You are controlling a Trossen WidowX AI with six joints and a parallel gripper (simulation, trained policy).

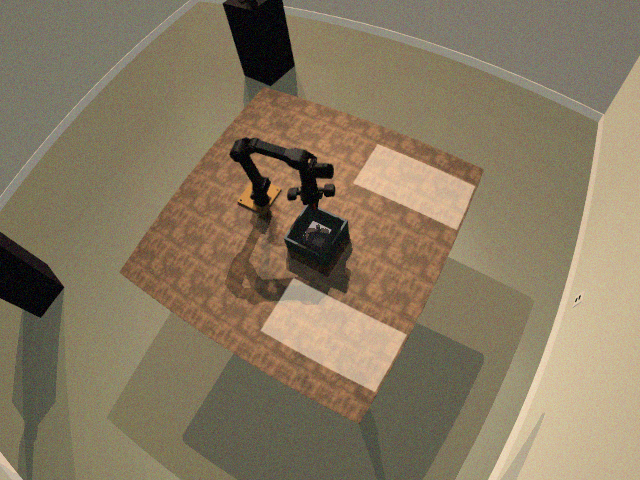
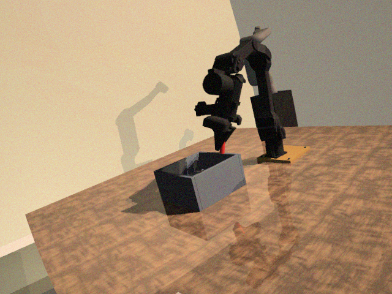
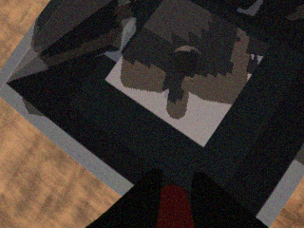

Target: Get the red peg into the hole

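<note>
My gripper tip is 8 cm above the plate, 6 cm to the left of it and 4 cm short of it. The rest, counted from my gripper tip: box 10 cm below, 6 cm to the right, 4 cm ahead; then red peg 3 cm above, 1 cm to the left, 1 cm behind.
</note>
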